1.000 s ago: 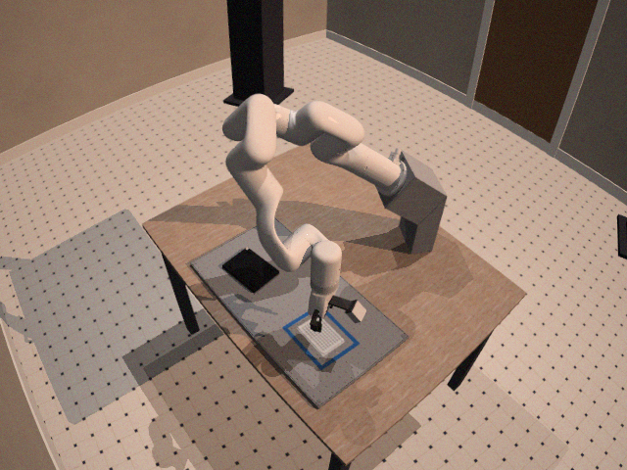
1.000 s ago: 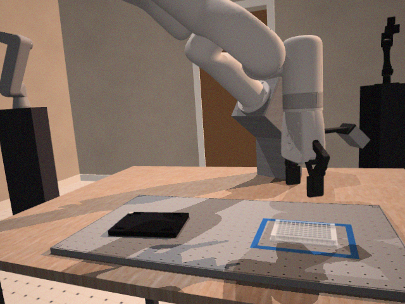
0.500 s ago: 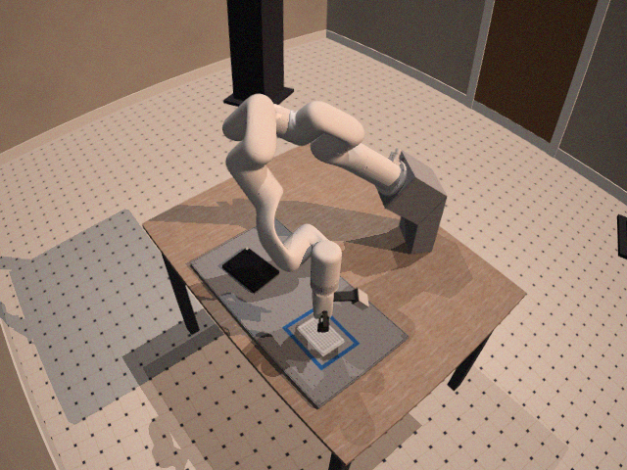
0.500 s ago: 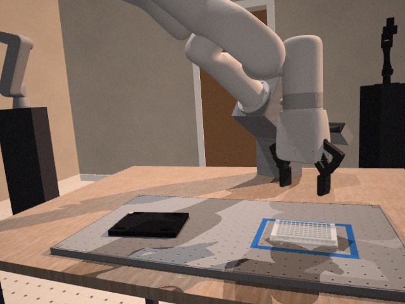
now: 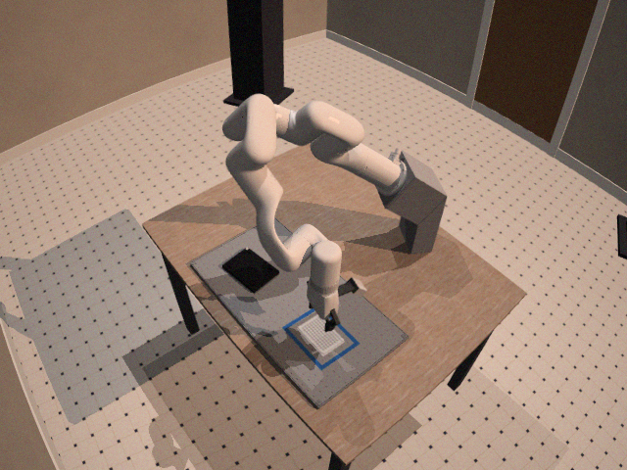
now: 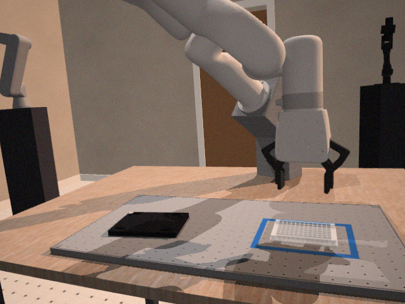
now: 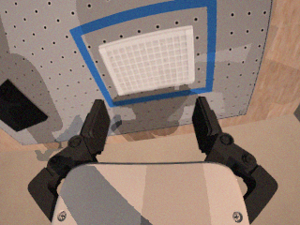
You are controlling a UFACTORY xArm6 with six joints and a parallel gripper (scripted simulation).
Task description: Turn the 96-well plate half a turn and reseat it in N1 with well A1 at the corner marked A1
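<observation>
My hand is 100 mm above the 96-well plate. The rest, counted from my hand: black plate nest N1: 330 mm to the right, 120 mm behind, 100 mm below.
</observation>
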